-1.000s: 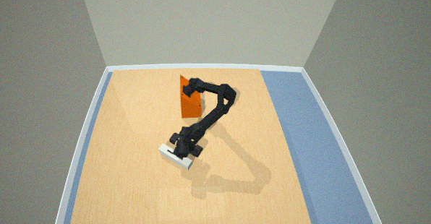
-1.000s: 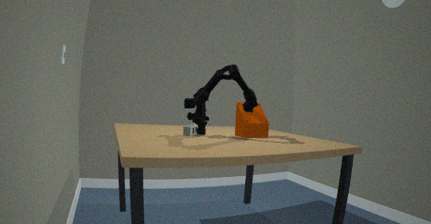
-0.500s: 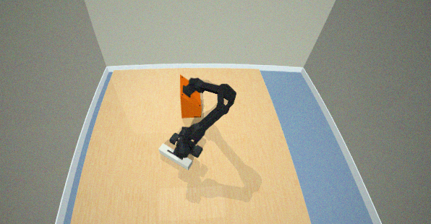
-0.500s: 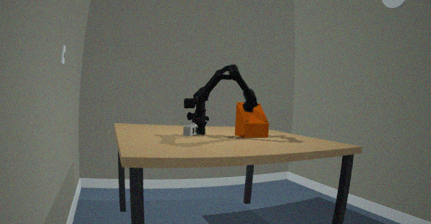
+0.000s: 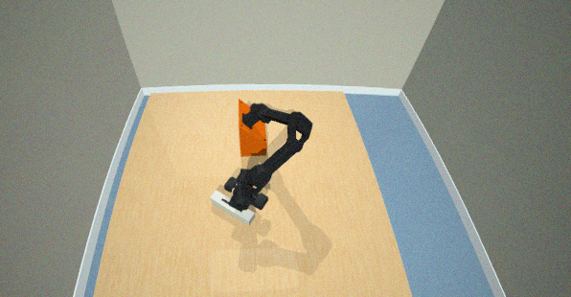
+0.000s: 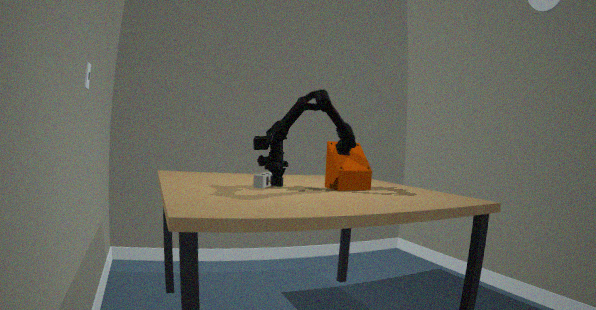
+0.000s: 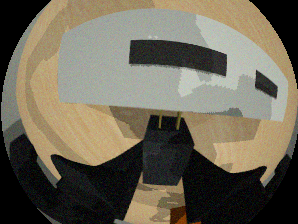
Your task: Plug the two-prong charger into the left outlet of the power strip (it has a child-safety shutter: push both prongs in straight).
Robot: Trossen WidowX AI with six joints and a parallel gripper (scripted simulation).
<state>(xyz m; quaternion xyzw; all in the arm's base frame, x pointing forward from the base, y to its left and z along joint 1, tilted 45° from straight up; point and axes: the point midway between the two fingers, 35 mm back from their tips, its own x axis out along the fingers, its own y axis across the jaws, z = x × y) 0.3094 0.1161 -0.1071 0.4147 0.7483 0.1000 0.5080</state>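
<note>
The dark block lies 10 mm ahead of my gripper tip, 10 mm to the right of it and 10 mm above it.
</note>
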